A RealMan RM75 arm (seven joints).
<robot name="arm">
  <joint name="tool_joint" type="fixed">
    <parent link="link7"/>
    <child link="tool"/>
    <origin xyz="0 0 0"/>
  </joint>
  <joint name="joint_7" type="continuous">
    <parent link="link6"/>
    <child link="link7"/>
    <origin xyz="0 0 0.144"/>
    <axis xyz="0 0 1"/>
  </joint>
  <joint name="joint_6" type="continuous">
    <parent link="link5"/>
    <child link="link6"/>
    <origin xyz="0 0 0"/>
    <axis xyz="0 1 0"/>
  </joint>
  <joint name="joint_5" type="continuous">
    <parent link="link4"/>
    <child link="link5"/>
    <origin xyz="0 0 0.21"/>
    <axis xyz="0 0 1"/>
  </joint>
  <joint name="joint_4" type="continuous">
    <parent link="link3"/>
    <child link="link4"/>
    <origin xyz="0 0 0"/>
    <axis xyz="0 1 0"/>
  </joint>
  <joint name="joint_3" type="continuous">
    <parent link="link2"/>
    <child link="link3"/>
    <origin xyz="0 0 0.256"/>
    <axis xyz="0 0 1"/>
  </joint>
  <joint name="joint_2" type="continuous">
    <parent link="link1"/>
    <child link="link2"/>
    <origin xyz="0 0 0"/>
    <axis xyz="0 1 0"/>
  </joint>
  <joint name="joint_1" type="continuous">
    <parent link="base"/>
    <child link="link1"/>
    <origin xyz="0 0 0.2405"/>
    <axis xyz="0 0 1"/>
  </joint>
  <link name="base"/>
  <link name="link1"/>
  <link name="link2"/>
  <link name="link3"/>
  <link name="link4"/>
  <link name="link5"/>
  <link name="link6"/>
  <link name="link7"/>
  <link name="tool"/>
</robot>
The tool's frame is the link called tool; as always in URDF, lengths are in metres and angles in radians. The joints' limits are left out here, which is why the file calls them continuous.
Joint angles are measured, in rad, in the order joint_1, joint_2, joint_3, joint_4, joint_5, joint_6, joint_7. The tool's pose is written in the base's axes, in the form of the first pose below.
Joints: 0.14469 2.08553 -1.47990 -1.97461 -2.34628 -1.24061 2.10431
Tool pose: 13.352 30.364 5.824 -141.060 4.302 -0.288
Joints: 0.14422 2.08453 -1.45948 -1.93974 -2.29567 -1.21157 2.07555
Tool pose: 13.665 30.766 5.920 -140.780 5.020 2.514
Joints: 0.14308 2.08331 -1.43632 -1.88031 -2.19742 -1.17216 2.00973
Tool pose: 14.003 31.203 5.786 -141.129 5.119 7.523
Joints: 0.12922 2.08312 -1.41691 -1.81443 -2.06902 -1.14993 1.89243
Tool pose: 14.558 31.184 5.435 -142.253 3.424 12.876
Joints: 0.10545 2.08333 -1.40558 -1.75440 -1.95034 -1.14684 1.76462
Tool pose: 15.349 30.778 5.004 -143.336 1.232 17.264
